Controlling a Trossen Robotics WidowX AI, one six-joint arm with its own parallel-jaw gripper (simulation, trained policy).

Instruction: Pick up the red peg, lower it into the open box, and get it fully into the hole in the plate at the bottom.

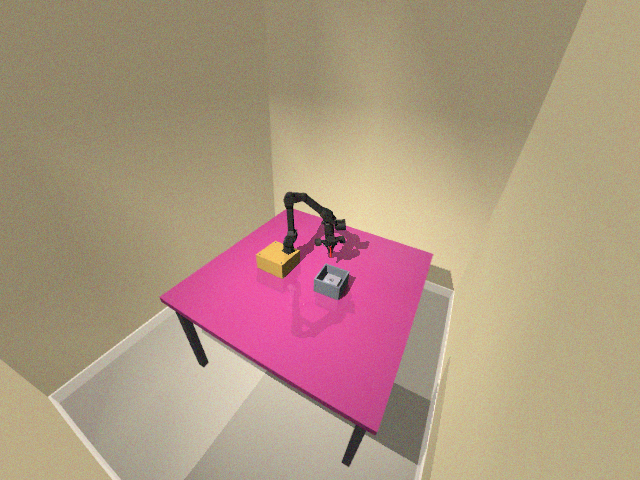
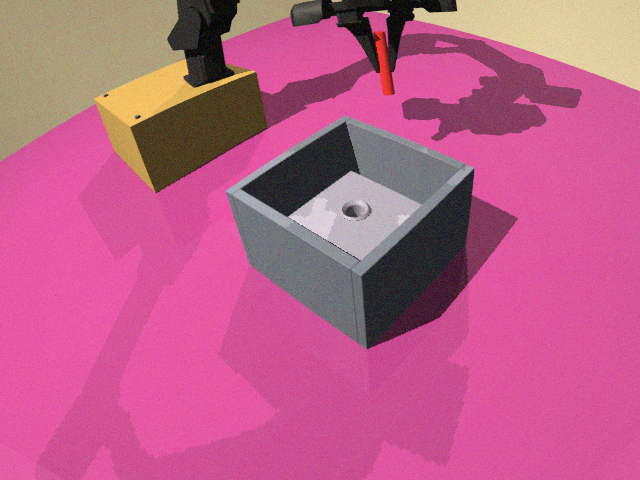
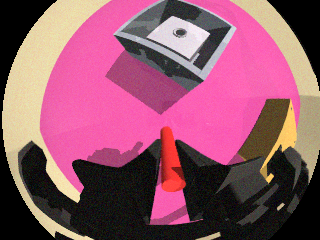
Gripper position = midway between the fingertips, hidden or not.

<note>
I see my gripper (image 2: pixel 385 72), a red peg (image 2: pixel 382 52), a grey box (image 2: pixel 362 299) and a plate (image 2: pixel 355 214).
The red peg shows as well in image 3 (image 3: pixel 172 179). The grey box also shows in image 1 (image 1: pixel 324 288). The plate is seen too in image 3 (image 3: pixel 185 39).
</note>
